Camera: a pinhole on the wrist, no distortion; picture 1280 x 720 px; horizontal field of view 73.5 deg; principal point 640.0 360.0 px. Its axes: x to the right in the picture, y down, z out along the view. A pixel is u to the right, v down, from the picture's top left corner.
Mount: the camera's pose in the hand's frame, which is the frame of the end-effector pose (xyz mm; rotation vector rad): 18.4 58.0 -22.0 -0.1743 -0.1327 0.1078
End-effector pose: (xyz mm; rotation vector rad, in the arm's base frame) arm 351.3 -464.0 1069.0 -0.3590 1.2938 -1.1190
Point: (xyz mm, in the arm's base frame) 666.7 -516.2 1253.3
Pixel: 446.3 49.4
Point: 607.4 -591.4 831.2
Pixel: outside the picture
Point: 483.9 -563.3 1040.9
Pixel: 1086.9 24.6
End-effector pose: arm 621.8 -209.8 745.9 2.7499 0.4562 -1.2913
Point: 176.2 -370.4 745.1
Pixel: 65.1 208.0
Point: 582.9 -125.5 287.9
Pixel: outside the picture
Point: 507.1 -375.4 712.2
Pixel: 299.8 585.4
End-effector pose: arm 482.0 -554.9 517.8 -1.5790 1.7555 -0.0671
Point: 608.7 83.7 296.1
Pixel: 98.2 425.4
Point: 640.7 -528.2 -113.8
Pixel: 1208.0 367.2
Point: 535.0 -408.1 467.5
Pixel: 74.5 48.0
